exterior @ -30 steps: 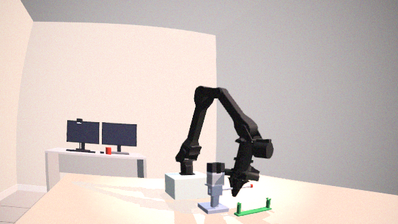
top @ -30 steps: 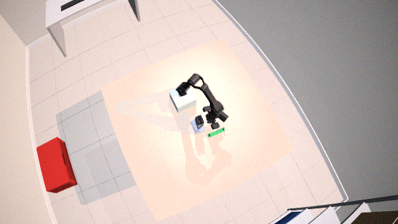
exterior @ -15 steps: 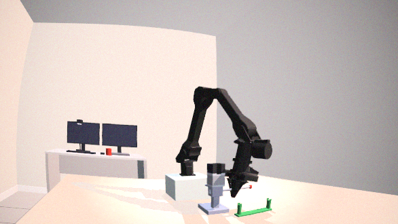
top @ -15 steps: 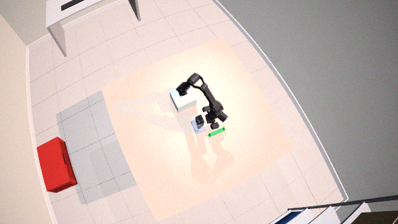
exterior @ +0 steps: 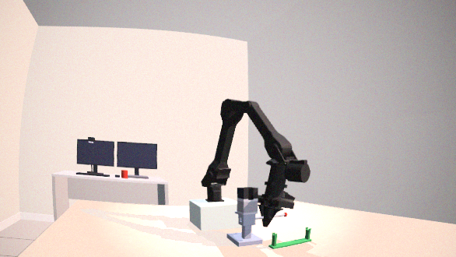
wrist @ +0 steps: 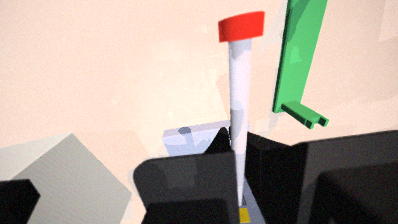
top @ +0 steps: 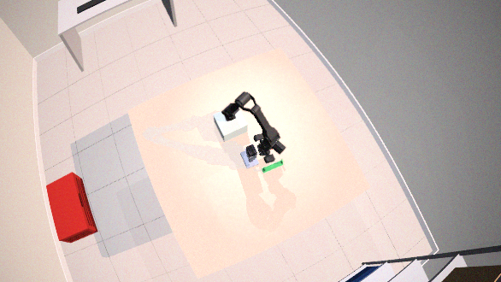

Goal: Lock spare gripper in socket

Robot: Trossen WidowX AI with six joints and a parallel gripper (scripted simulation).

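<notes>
My gripper tip is now 10 mm past the socket and 60 mm to the left of it. Round my gripper tip: spare gripper (60 mm to the right, 80 mm above); then green rack (80 mm ahead, 50 mm to the left, 20 mm below).
</notes>
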